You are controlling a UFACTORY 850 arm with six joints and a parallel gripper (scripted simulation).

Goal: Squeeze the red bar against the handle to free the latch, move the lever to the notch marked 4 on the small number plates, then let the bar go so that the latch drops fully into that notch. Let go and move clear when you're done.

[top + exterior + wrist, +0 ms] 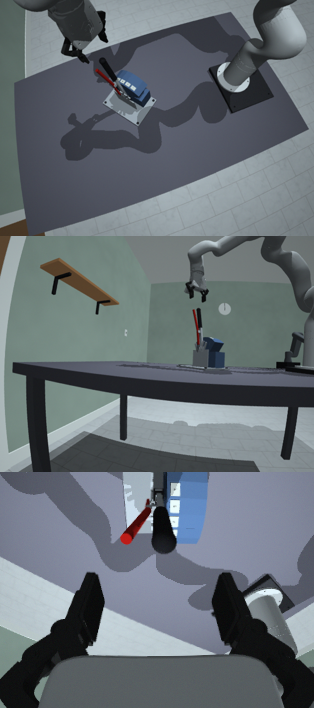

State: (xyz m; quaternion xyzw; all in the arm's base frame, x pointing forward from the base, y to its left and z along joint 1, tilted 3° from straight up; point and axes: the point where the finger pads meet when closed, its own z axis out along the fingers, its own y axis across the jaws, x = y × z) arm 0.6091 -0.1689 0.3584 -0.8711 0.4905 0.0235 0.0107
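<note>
My gripper is now 10 mm short of the red bar, 20 mm to the right of it and 200 mm above it.
</note>
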